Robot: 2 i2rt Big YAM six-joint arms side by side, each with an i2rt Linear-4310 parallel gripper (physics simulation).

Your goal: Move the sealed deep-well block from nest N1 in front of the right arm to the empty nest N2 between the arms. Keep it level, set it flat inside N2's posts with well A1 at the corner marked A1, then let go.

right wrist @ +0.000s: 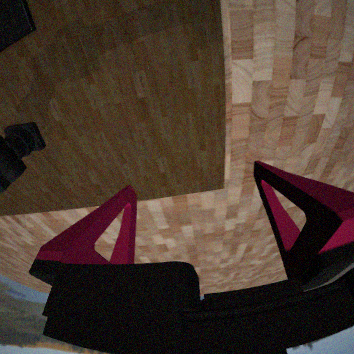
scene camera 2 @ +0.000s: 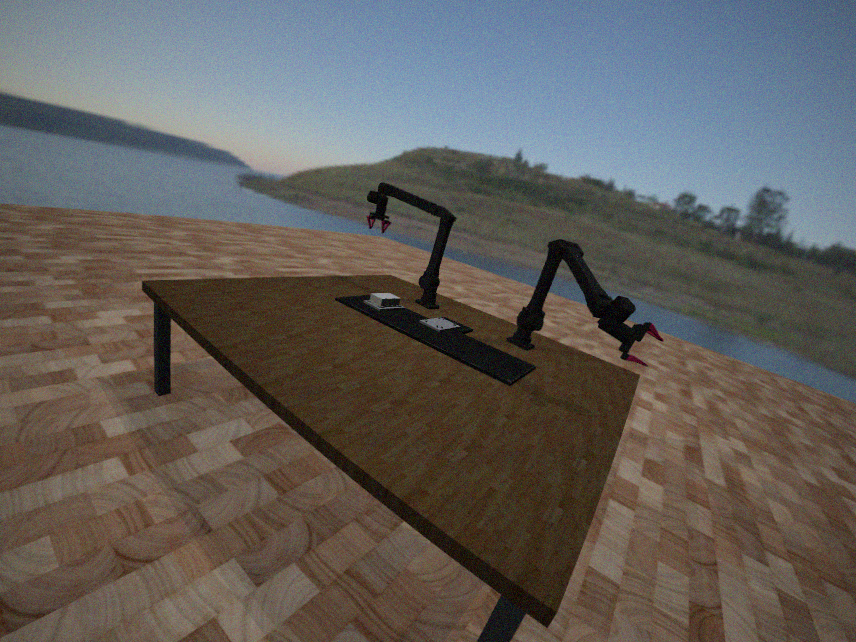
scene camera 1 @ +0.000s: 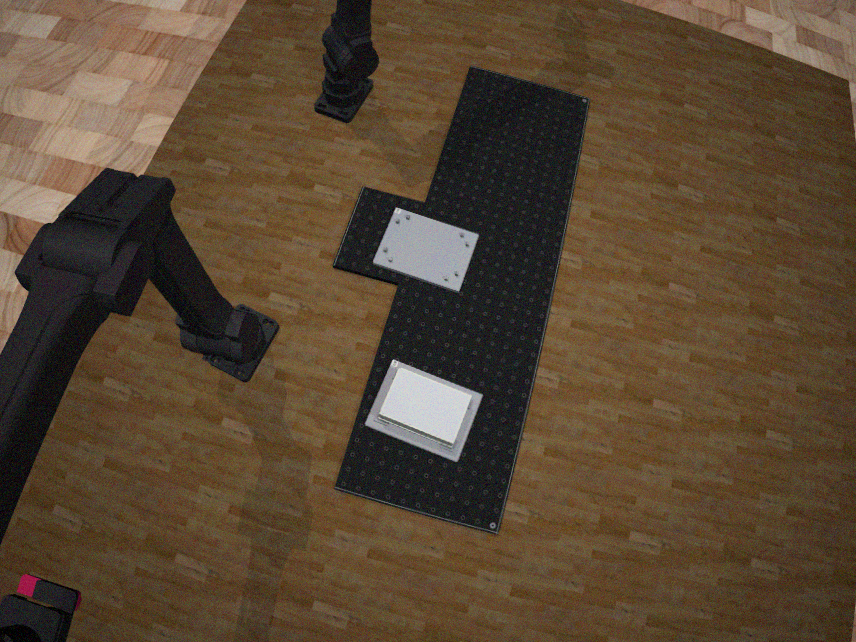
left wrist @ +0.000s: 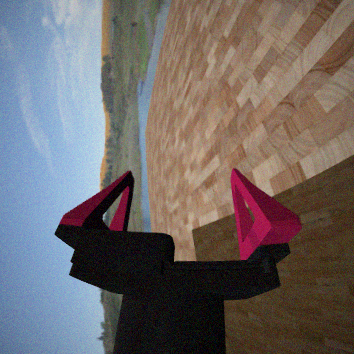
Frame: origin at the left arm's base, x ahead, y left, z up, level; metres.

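Seen in the pictures: left gripper, fingertip midpoint: (scene camera 2: pixel 655 353) (left wrist: pixel 180 173); right gripper, fingertip midpoint: (right wrist: pixel 191 179) (scene camera 2: pixel 376 231) (scene camera 1: pixel 64 640); left arm's base at its link origin: (scene camera 2: pixel 519 344) (scene camera 1: pixel 344 97); right arm's base at its link origin: (right wrist: pixel 25 136) (scene camera 2: pixel 427 305) (scene camera 1: pixel 244 343).
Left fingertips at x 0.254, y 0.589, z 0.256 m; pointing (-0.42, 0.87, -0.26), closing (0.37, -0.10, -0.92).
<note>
Offsets run from my left fingertips to a thing's top centre. "spot": to the spot under its first point. Level surfaces: height alone.
The sealed deep-well block @(1.130 m right, 0.171 m ahead, 0.190 m down) (scene camera 1: pixel 425 405) (scene camera 2: pixel 384 299) is a white box lying flat on nest N1, a grey plate @(spot: 1.126 m right, 0.251 m ahead, 0.231 m down) (scene camera 1: pixel 470 427) at the lower middle of scene camera 1. Nest N2 @(0.857 m right, 0.055 m ahead, 0.221 m down) (scene camera 1: pixel 426 248) (scene camera 2: pixel 440 323) is a grey plate with small posts near its corners and no block on it. My right gripper (scene camera 2: pixel 378 226) (right wrist: pixel 191 179) is open and empty, high up and away from the block. In scene camera 1 part of it shows at the lower left corner. My left gripper (scene camera 2: pixel 648 348) (left wrist: pixel 180 173) is open and empty, out past the table's edge. The A1 mark is too small to read.
Both nests sit on a black perforated mat @(0.243 m down) (scene camera 1: pixel 515 172) (scene camera 2: pixel 484 357) on the brown wooden table @(0.256 m down) (scene camera 1: pixel 656 345) (scene camera 2: pixel 387 428). The bases of the right arm (scene camera 1: pixel 242 342) and the left arm (scene camera 1: pixel 344 100) stand beside the mat, to its left in scene camera 1.
</note>
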